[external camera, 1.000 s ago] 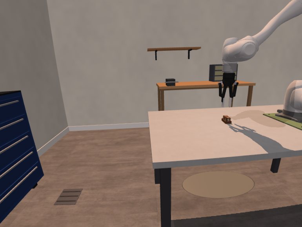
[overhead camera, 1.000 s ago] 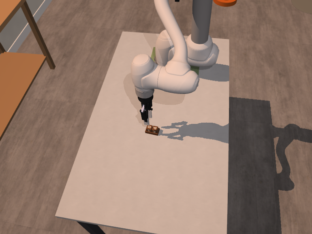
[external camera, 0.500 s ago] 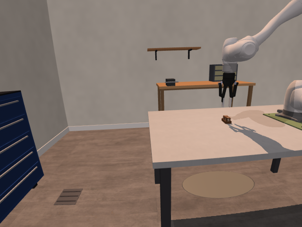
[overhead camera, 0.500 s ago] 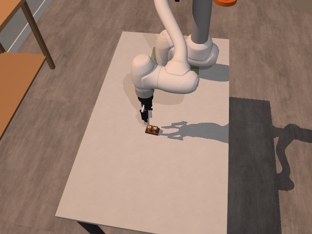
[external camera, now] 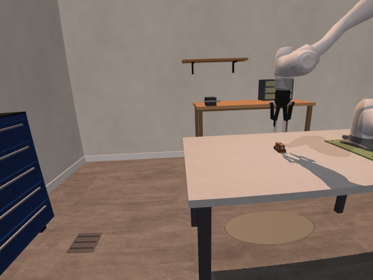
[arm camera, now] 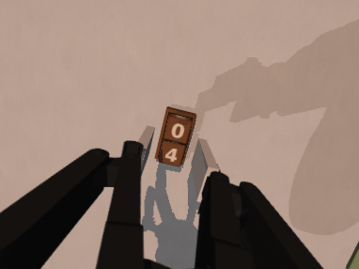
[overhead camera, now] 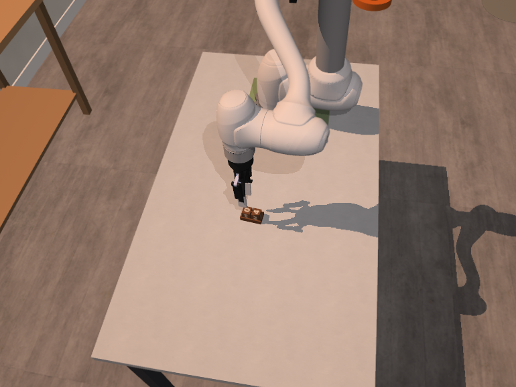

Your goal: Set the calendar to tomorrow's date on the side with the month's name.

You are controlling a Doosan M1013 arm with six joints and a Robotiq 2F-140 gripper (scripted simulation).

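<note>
My hand is 110 mm above the brown digit cube. Round my hand: tray 130 mm below, 20 mm to the left.
</note>
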